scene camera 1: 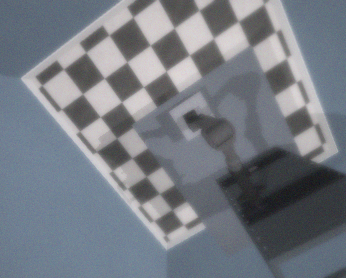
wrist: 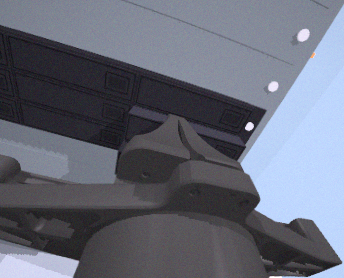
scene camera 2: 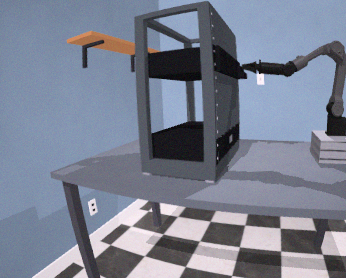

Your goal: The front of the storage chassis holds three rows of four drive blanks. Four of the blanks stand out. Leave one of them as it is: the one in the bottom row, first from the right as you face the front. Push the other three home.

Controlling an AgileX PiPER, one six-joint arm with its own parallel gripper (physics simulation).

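The storage chassis (scene camera 2: 175,63) sits high in the rack. My gripper (scene camera 2: 244,67) (wrist: 173,126) is shut and empty, with its tip at the front of the middle-row blank (wrist: 147,114), first from the right. That blank stands out, its top showing as a ledge; whether the tip touches it cannot be told. The top-row blank (wrist: 190,102) above it looks flush. A dark block (scene camera 2: 243,75) juts out just below the tip, apparently the bottom-row right blank, mostly hidden by the gripper in the wrist view. Blanks in the second column from the right (wrist: 65,60) look flush; the leftmost column does not show.
The grey rack (scene camera 2: 209,105) stands on the table (scene camera 2: 280,172), with another dark unit (scene camera 2: 175,144) low inside. White screws (wrist: 273,86) line its right post. The arm's slatted pedestal (scene camera 2: 327,147) is at the right. An orange wall shelf (scene camera 2: 107,44) is behind. Scene camera 1 is blurred.
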